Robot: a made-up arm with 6 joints.
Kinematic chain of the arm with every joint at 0, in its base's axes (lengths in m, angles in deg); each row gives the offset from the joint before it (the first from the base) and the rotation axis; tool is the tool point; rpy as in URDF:
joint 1: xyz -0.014 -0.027 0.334 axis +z
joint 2: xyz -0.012 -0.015 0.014 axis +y
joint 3: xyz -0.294 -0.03 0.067 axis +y
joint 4: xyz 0.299 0.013 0.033 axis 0.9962 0 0.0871
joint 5: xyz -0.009 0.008 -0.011 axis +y
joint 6: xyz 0.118 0.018 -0.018 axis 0.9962 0 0.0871
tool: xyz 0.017 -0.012 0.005 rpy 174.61 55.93 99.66
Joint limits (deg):
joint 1: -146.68..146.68
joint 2: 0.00..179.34
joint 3: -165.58..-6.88
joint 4: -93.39..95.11
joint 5: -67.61..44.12
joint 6: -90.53..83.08
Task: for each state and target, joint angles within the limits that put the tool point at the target. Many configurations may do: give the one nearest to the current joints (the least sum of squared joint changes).
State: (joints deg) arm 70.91 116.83 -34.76 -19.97 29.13 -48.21
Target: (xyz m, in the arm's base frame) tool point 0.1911 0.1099 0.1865
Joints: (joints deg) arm 48.15 115.21 -41.74 -29.69 31.93 -47.02
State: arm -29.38 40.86 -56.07 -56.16 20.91 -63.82
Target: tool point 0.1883 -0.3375 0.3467
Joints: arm -44.63 92.61 -49.74 -58.28 19.57 -63.74
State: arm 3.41 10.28 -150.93 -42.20 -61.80 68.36
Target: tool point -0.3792 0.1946 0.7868
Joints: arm -22.89 2.38 -99.48 -59.25 -67.61 67.90
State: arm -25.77 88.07 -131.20 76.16 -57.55 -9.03
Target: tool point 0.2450 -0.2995 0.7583
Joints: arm -25.23 80.18 -88.85 88.59 -67.61 -10.20
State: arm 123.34 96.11 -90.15 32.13 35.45 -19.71
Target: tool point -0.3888 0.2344 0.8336
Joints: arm 142.45 97.88 -127.18 37.67 15.74 -21.33
